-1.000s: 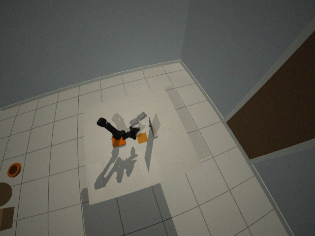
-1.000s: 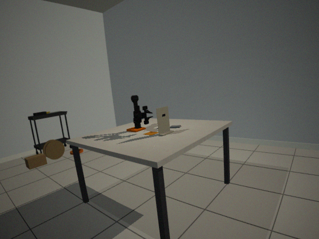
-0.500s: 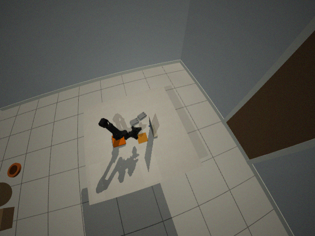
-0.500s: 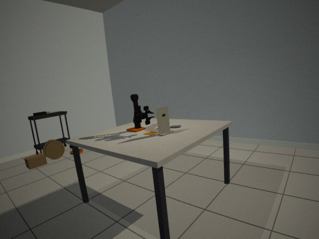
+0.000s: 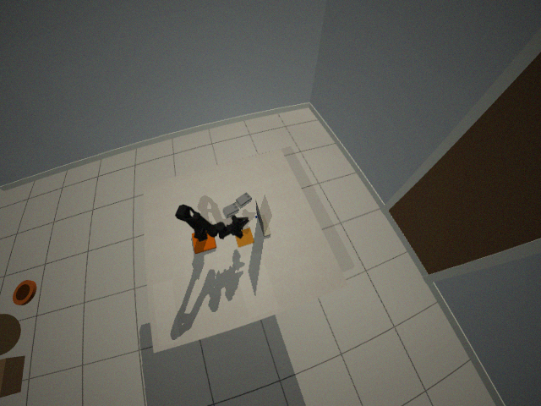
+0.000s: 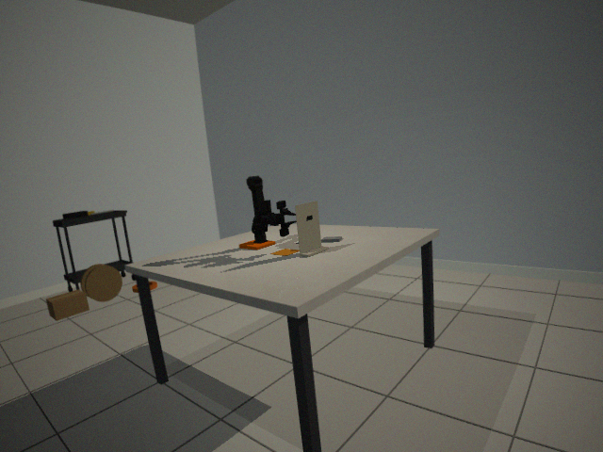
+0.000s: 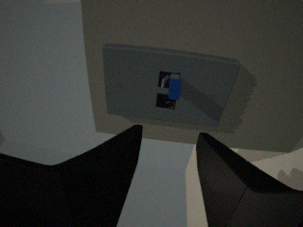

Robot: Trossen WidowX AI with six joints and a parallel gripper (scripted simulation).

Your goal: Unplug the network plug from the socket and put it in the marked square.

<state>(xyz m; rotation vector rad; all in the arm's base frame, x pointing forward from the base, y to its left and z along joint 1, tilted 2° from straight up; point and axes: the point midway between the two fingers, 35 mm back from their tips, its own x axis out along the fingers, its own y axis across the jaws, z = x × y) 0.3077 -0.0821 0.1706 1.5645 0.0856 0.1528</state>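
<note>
Now: gripper tip 6 cm short of the blue network plug and 1 cm to the left of it. From my gripper tip the other things lie so: orange marked square: 18 cm below, 7 cm behind, 4 cm to the right; then upright panel: 8 cm ahead, 6 cm below.
</note>
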